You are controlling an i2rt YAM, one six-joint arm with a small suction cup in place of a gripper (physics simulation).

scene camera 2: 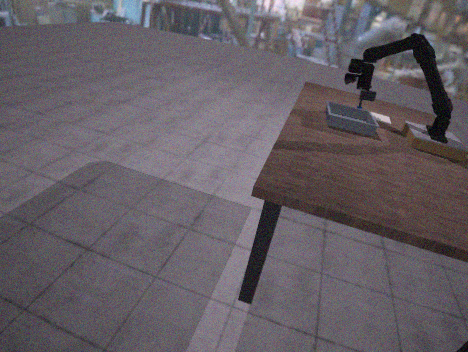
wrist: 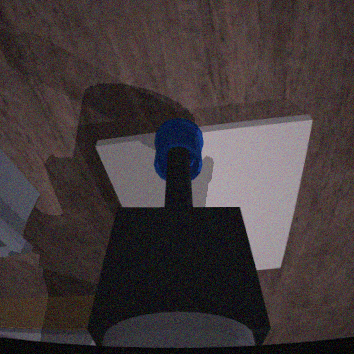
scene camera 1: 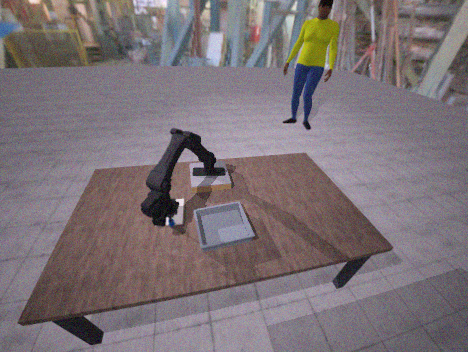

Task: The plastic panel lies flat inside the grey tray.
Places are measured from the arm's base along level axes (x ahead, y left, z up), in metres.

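Pixels of known places: hand at its tool point: (wrist: 178, 135) (scene camera 1: 172, 224); arm's base at its link origin: (scene camera 2: 435, 134) (scene camera 1: 208, 172).
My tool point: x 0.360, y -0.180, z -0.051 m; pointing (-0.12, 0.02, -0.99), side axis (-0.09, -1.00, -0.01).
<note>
For each thing: its top centre in the pictures, then the offset to it from my tool point. Level surfaces: height alone.
- white plastic panel at its top centre: (wrist: 211, 222) (scene camera 1: 170, 211) (scene camera 2: 373, 115) 0.019 m right, 0.082 m back, 0.006 m up
- grey tray at its top centre: (scene camera 1: 222, 221) (scene camera 2: 351, 112) 0.248 m left, 0.036 m ahead, 0.049 m up
- wooden table at its surface level: 0.001 m down
The white plastic panel (scene camera 1: 180, 212) (scene camera 2: 381, 118) (wrist: 255, 175) is level and low at the table, left of the grey tray in scene camera 1 and outside it. The grey tray (scene camera 1: 227, 244) (scene camera 2: 350, 123) (wrist: 15, 187) stands on the table. My blue suction cup (scene camera 1: 171, 223) (scene camera 2: 360, 106) (wrist: 178, 135) is down on the panel at its edge farthest from the arm's base and appears to hold it there. Whether the panel is raised slightly off the table cannot be told. The arm hides part of the panel in scene camera 1, and the tray partly hides it in scene camera 2.
The arm's base stands on a white-topped block with yellowish sides (scene camera 1: 212, 188) (scene camera 2: 434, 150) at the back of the wooden table (scene camera 1: 300, 210) (scene camera 2: 350, 175). The tray walls rise beside the panel. A person in a yellow top (scene camera 1: 313, 44) stands on the floor behind the table.
</note>
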